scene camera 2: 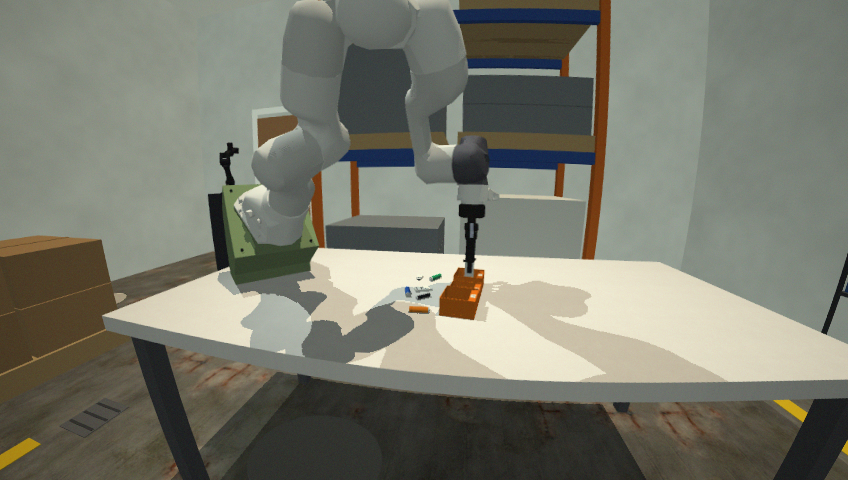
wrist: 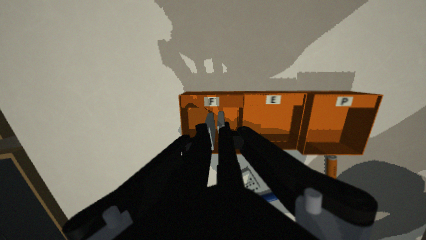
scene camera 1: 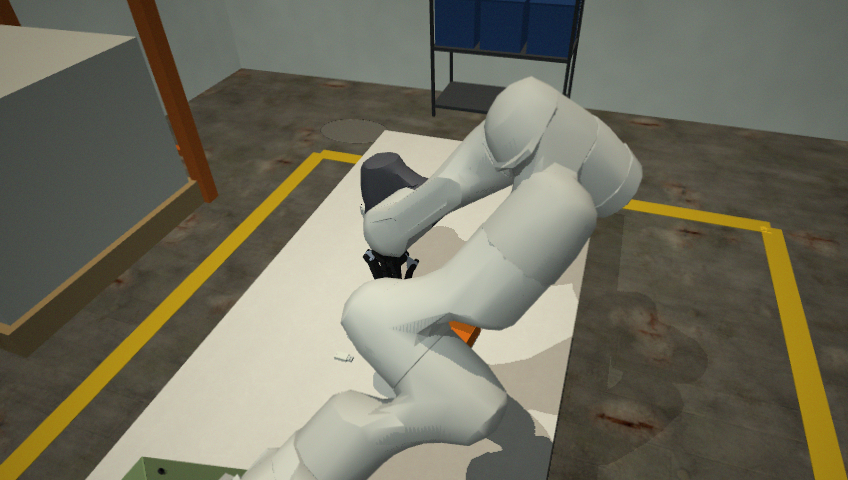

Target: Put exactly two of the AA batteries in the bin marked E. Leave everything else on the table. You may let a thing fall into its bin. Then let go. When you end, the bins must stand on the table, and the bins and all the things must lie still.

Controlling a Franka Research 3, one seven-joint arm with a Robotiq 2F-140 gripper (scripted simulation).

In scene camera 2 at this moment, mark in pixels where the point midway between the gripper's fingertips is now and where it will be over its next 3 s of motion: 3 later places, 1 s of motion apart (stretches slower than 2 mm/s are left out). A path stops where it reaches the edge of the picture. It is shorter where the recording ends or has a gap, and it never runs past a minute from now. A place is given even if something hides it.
My gripper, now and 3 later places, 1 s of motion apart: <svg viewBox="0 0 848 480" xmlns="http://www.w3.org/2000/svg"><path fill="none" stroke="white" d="M468 282L469 273L470 260L470 226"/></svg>
